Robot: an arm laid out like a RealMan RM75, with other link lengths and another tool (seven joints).
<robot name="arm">
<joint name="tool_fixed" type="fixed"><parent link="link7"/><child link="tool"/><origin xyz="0.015 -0.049 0.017" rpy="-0.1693 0 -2.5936"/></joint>
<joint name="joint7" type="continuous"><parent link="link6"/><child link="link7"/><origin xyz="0 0 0.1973" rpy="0 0 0"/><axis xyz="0 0 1"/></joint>
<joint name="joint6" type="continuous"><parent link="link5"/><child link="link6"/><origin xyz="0 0 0" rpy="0 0 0"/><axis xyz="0 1 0"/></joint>
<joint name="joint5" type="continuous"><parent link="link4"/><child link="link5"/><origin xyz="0 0 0.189" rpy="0 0 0"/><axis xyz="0 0 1"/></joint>
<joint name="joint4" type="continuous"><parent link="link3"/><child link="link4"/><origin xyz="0 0 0" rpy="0 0 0"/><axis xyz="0 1 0"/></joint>
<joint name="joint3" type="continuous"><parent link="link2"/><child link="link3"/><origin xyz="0 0 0.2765" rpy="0 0 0"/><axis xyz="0 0 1"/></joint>
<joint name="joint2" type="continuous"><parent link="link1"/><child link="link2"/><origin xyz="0 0 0" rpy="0 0 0"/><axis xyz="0 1 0"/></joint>
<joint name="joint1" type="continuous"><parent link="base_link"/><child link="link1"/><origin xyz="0 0 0.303" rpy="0 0 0"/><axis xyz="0 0 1"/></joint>
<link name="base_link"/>
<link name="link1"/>
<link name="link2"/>
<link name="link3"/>
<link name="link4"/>
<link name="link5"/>
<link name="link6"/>
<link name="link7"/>
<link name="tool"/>
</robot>
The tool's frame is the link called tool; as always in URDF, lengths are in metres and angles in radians. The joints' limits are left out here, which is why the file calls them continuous.
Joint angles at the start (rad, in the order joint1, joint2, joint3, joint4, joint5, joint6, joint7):
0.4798 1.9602 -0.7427 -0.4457 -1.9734 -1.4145 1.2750
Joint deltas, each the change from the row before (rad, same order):
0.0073 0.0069 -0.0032 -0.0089 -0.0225 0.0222 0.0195
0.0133 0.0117 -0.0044 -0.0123 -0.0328 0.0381 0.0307
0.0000 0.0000 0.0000 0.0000 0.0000 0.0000 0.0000
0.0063 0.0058 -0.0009 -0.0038 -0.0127 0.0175 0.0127
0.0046 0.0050 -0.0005 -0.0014 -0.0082 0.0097 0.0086
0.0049 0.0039 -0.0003 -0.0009 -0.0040 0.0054 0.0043
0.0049 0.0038 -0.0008 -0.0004 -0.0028 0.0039 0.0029
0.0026 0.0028 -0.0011 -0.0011 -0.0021 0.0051 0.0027
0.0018 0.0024 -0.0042 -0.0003 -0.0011 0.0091 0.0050
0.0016 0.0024 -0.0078 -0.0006 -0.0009 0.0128 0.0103
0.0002 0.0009 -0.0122 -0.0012 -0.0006 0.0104 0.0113
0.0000 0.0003 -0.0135 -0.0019 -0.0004 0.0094 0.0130
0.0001 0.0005 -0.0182 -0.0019 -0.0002 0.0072 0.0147
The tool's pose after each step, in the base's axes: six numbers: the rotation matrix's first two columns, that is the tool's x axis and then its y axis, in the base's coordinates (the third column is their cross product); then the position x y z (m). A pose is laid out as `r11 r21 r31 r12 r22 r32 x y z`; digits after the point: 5 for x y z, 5 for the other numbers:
-0.39319 0.79397 0.46370 0.91696 0.37572 0.13422 0.35016 0.37337 0.00225
-0.39275 0.80481 0.44500 0.91919 0.35876 0.16243 0.35288 0.37751 -0.00220
-0.39275 0.80481 0.44500 0.91919 0.35876 0.16243 0.35288 0.37751 -0.00220
-0.39106 0.80869 0.43941 0.92026 0.35066 0.17364 0.35366 0.37958 -0.00428
-0.38887 0.81200 0.43524 0.92127 0.34602 0.17757 0.35341 0.38051 -0.00655
-0.38948 0.81271 0.43336 0.92102 0.34607 0.17875 0.35198 0.38180 -0.00827
-0.39096 0.81301 0.43146 0.92039 0.34780 0.17863 0.35014 0.38295 -0.01013
-0.39148 0.81325 0.43054 0.92018 0.34726 0.18075 0.34949 0.38380 -0.01122
-0.38993 0.81482 0.42898 0.92084 0.34326 0.18500 0.34984 0.38448 -0.01237
-0.38530 0.81851 0.42613 0.92269 0.33507 0.19070 0.35092 0.38508 -0.01374
-0.38199 0.82337 0.41970 0.92386 0.32844 0.19651 0.35241 0.38483 -0.01502
-0.37833 0.82865 0.41257 0.92502 0.32172 0.20208 0.35392 0.38446 -0.01611
-0.37564 0.83543 0.40120 0.92569 0.31736 0.20586 0.35493 0.38331 -0.01813

